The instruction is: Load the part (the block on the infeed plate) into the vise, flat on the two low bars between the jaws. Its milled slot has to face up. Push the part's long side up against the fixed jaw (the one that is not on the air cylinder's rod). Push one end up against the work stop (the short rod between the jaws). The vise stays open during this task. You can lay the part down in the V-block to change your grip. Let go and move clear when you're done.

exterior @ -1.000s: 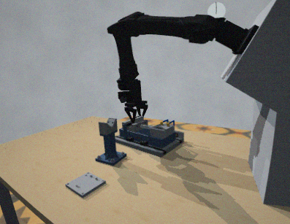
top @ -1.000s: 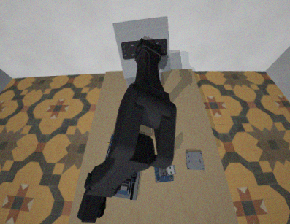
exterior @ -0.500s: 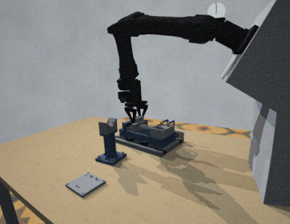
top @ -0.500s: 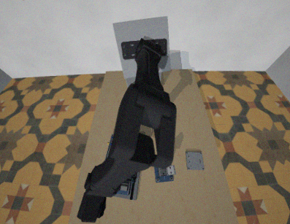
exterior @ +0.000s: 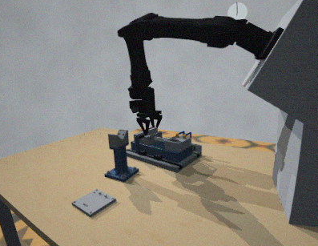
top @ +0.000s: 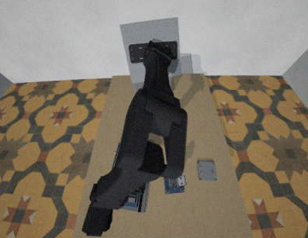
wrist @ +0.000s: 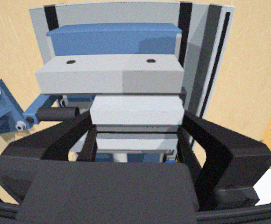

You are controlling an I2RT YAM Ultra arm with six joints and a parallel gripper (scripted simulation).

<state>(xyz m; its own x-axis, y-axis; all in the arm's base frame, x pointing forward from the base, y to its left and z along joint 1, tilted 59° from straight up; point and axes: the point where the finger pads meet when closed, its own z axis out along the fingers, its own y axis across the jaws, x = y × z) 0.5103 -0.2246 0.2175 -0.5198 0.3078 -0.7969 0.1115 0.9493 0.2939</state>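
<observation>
My hand is 10 mm below the part. From my hand the other things lie so: fixed jaw (30 mm ahead, 10 mm to the left, 20 mm below); moving jaw (30 mm behind, 30 mm to the left, 20 mm below); work stop (10 mm ahead, 60 mm to the left, 10 mm below).
</observation>
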